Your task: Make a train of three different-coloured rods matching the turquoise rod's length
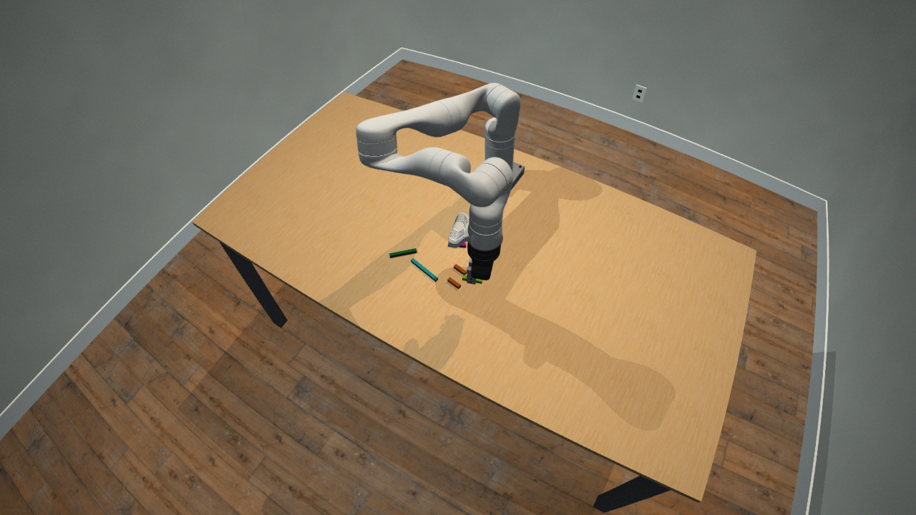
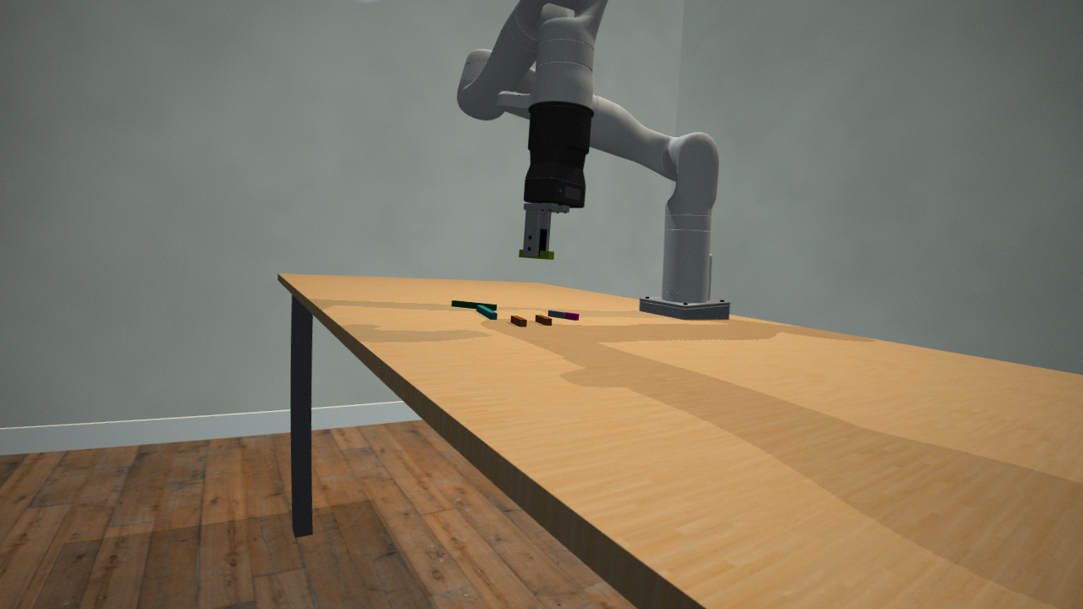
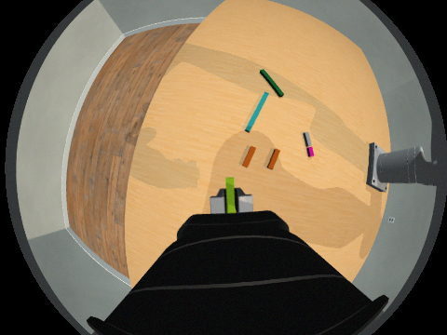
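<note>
My gripper is now 14 cm past the grey rod, 13 cm to the left of it and 11 cm above it. Also, from my hand: lime rod (2 cm below); turquoise rod (16 cm to the right, 11 cm below, 2 cm behind); magenta rod (15 cm behind, 11 cm to the right, 11 cm below).
</note>
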